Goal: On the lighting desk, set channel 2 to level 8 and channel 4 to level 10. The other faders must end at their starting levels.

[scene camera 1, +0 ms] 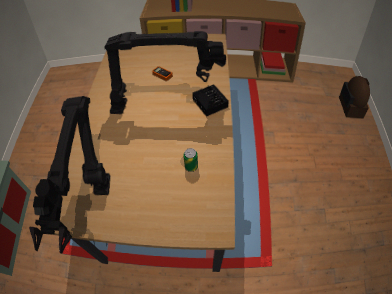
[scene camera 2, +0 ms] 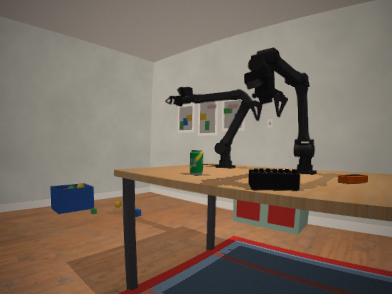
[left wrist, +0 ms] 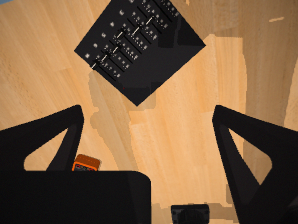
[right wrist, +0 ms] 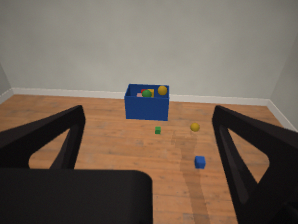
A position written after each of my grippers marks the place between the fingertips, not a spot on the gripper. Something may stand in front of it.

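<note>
I can see my left gripper [left wrist: 148, 112]. My right gripper [right wrist: 148, 112] is visible to me as well.
</note>
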